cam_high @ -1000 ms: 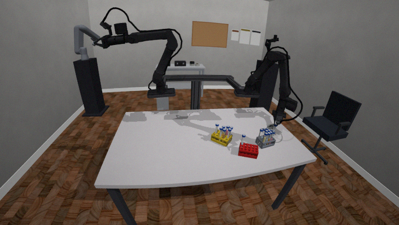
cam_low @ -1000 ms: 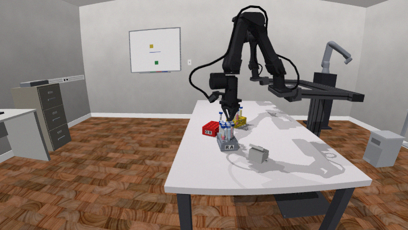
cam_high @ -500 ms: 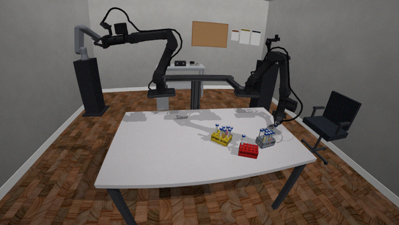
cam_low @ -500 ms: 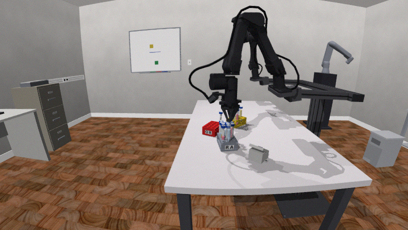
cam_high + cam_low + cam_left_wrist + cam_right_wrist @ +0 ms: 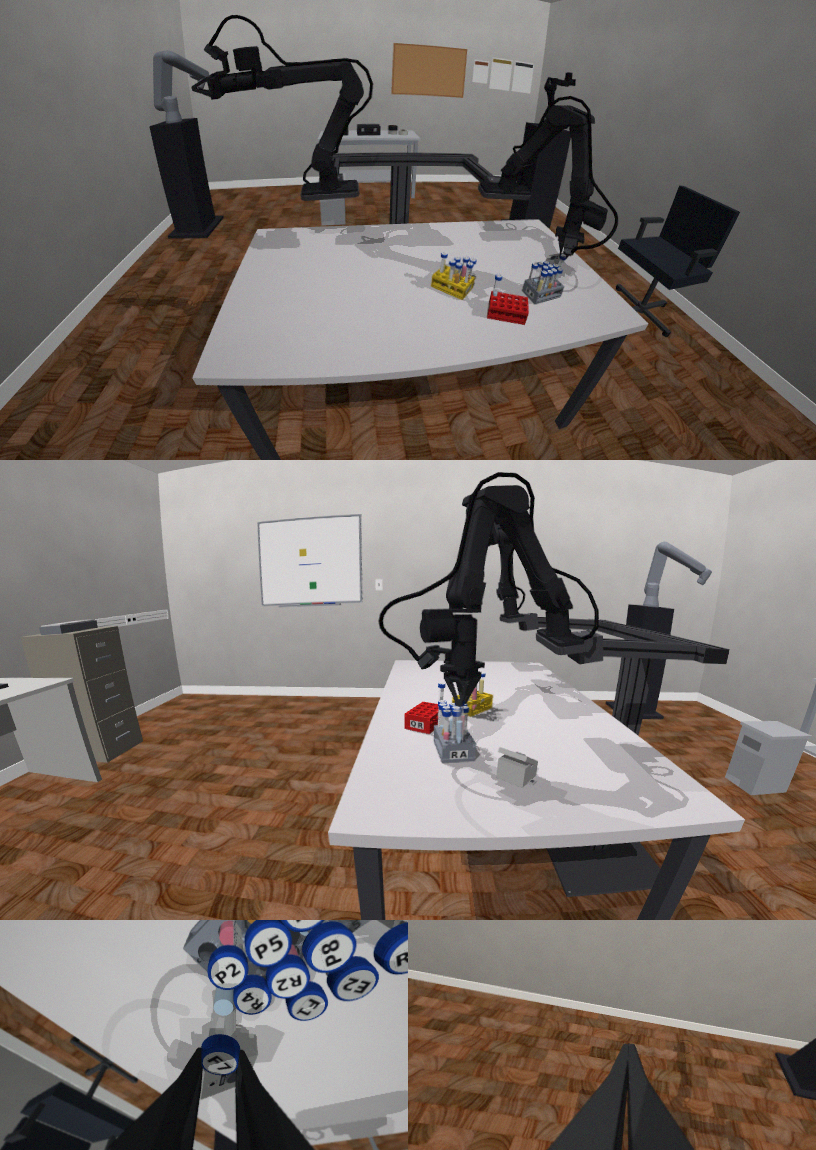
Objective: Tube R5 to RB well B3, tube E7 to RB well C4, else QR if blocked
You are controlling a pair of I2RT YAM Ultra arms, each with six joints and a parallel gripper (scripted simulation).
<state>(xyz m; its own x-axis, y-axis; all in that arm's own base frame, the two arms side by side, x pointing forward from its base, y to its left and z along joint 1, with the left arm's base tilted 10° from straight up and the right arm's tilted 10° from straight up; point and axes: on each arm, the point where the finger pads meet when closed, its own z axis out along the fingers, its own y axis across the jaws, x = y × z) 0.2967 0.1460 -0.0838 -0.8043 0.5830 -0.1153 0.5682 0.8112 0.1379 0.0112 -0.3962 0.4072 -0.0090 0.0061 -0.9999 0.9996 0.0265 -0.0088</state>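
Now: the grey rack RA 10 mm ahead of my left hand, 50 mm to the right of it and 130 mm below it. Round my left hand: red rack QR: 90 mm ahead, 230 mm to the right, 130 mm below; grey button box: 140 mm behind, 70 mm to the left, 110 mm below; yellow rack RB: 70 mm behind, 380 mm to the right, 130 mm below.
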